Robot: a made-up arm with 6 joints.
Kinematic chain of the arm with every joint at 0, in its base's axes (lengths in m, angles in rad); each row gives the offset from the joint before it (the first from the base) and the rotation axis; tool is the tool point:
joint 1: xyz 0 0 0.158 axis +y
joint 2: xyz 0.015 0.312 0 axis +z
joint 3: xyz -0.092 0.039 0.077 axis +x
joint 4: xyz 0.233 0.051 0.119 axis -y
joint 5: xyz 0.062 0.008 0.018 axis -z
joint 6: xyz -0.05 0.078 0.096 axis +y
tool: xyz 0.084 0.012 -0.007
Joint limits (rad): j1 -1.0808..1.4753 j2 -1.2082..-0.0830 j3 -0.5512..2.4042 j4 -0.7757..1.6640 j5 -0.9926..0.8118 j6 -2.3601..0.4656
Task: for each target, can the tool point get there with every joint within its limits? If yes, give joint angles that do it. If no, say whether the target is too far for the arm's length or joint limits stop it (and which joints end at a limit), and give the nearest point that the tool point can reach.
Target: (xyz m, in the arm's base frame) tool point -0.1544 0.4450 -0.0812
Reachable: no: joint limits stop it (at a limit: joint 1, joint 2, joint 3, joint 4, joint 5) | nearest point -0.1224 0.2997 -0.0048 | short by 0.167 m
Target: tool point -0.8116 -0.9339 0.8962
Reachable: no: too far | nearest point -0.2643 -0.0019 0.4154 | short by 1.183 m
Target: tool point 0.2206 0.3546 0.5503
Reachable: yes | joints -0.2833 -0.5443 -0.0162 -0.1273 -0.1226 -0.3118
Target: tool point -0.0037 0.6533 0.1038
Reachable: no: joint limits stop it (at a limit: joint 1, joint 3, joint 4, joint 6) | nearest point 0.0849 0.5779 0.1209 | short by 0.118 m
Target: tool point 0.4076 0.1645 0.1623
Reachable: yes | joints 1.0720 -0.6834 0.5605 0.4217 0.6059 0.1534
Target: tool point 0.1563 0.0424 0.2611
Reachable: yes | joints 0.9179 -0.2442 1.6793 1.0369 0.2134 -0.5586
